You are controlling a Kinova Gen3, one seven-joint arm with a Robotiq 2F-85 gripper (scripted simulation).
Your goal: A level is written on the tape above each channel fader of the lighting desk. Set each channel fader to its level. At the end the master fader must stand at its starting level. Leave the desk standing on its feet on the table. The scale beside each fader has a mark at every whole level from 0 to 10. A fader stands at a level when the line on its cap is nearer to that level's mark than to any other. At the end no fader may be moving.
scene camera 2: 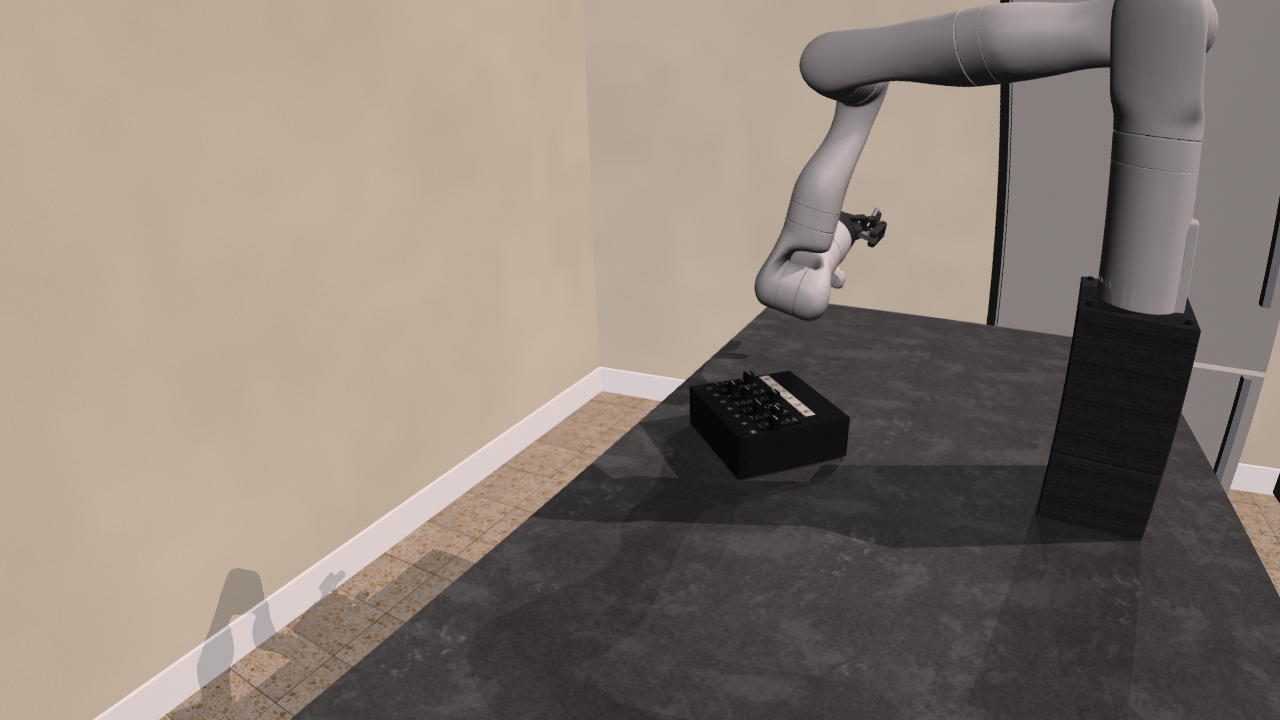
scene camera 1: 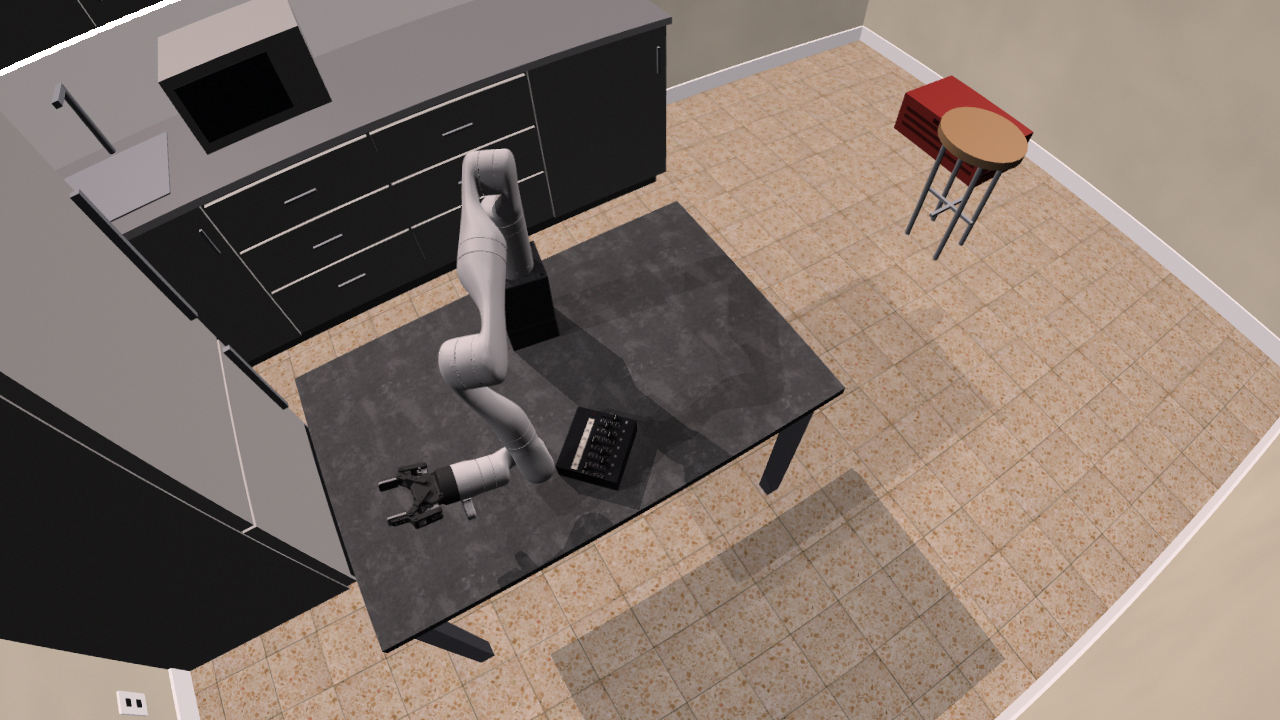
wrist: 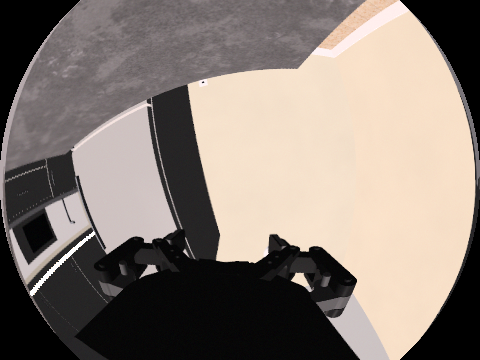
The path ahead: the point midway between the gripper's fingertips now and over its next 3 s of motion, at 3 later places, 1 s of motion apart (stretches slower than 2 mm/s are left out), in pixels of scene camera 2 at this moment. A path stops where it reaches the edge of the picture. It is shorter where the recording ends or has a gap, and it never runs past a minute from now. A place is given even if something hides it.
The gripper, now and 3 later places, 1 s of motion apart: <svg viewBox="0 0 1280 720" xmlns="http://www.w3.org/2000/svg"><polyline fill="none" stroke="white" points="852,203 813,332 771,295 753,306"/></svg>
